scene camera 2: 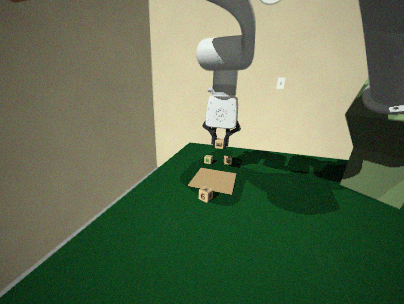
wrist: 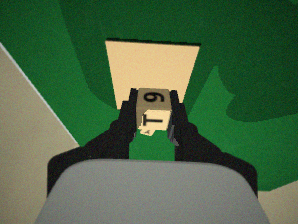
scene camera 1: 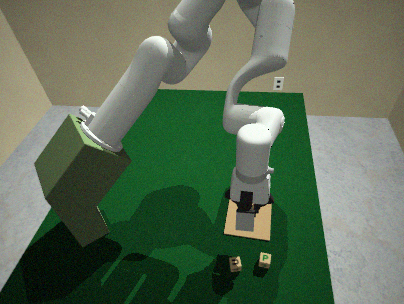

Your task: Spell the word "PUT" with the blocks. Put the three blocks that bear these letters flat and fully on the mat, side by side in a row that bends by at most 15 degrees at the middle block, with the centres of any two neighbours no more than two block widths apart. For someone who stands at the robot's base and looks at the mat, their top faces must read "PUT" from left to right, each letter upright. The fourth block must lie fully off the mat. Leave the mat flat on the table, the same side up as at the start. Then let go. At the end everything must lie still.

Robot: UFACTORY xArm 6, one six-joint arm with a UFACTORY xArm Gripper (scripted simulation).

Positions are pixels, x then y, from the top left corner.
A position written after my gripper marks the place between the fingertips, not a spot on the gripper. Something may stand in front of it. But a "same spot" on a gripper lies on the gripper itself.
Labels:
my gripper: scene camera 2 219,147; wrist; scene camera 1
mat: scene camera 2 220,181; wrist; scene camera 1
same spot on mat: (scene camera 1: pixel 262 223) = (wrist: pixel 125 75)
same spot on my gripper: (wrist: pixel 113 143) = (scene camera 1: pixel 258 205)

